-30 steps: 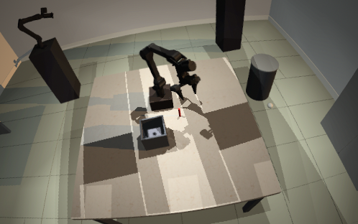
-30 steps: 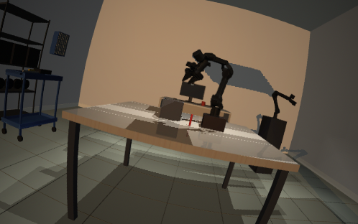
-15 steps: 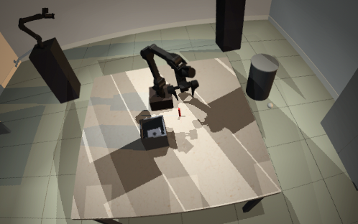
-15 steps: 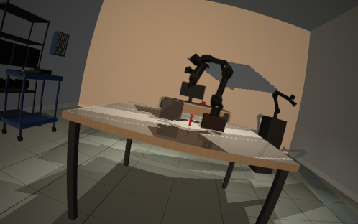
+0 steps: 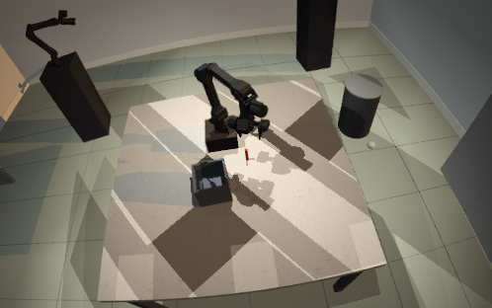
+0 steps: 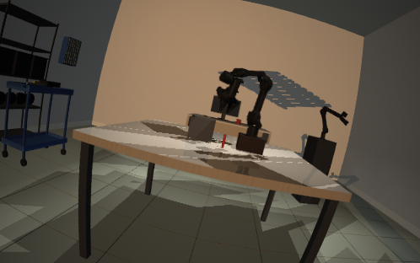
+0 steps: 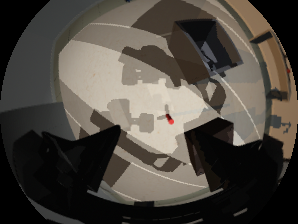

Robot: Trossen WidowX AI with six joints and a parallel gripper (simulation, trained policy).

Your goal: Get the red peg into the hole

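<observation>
Now: the red peg 40 mm behind my gripper tip, 20 mm to the right of it and 160 mm below it. From my gripper tip the other things lie so: plate (90 mm ahead, 230 mm to the right, 160 mm below).
</observation>
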